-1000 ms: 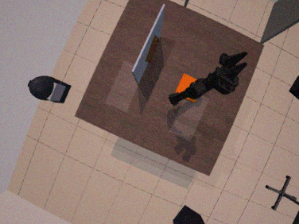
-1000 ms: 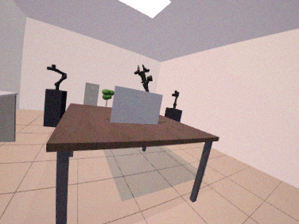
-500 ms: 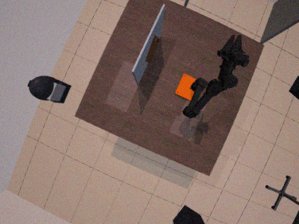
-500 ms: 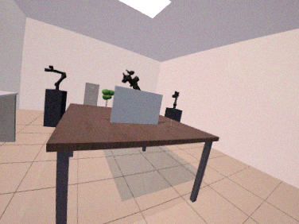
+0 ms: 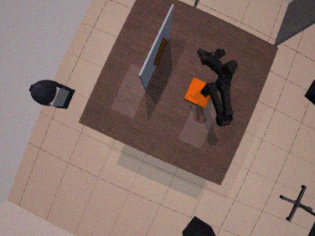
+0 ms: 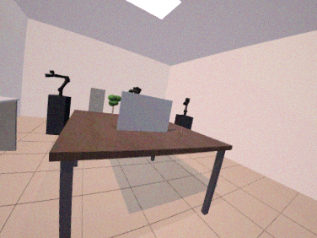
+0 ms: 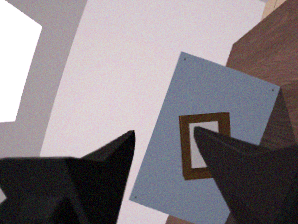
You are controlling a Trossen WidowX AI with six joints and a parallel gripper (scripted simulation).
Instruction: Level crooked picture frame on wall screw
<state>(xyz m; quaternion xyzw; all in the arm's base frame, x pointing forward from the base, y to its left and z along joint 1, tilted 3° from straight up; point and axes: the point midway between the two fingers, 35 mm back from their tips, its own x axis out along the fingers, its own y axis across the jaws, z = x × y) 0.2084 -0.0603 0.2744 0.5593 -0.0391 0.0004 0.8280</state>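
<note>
Now: the brown picture frame 220 mm ahead of my gripper tip, 150 mm below it and 80 mm to the left of it. Round my gripper tip: wall panel (220 mm ahead, 150 mm below, 90 mm to the left).
</note>
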